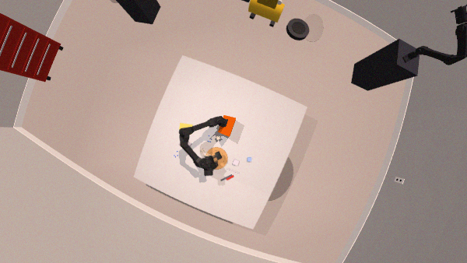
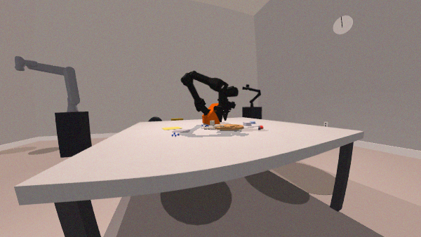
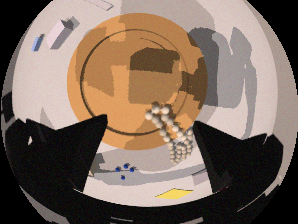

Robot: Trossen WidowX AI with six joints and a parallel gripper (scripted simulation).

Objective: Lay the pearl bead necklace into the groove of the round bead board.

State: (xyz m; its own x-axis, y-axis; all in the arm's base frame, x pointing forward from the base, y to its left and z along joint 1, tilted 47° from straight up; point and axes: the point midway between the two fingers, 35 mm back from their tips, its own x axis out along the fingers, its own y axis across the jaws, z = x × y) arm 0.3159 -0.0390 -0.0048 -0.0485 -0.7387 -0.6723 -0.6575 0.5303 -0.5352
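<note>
My gripper tip is now 4 cm to the right of the round tan bead board and 3 cm above it. The rest, counted from my gripper tip: tool: 19 cm to the left, 14 cm ahead, 4 cm below; then white square: 22 cm to the left, 3 cm below, 1 cm behind; then pale blue cube: 32 cm to the left, 7 cm behind, 4 cm below.
</note>
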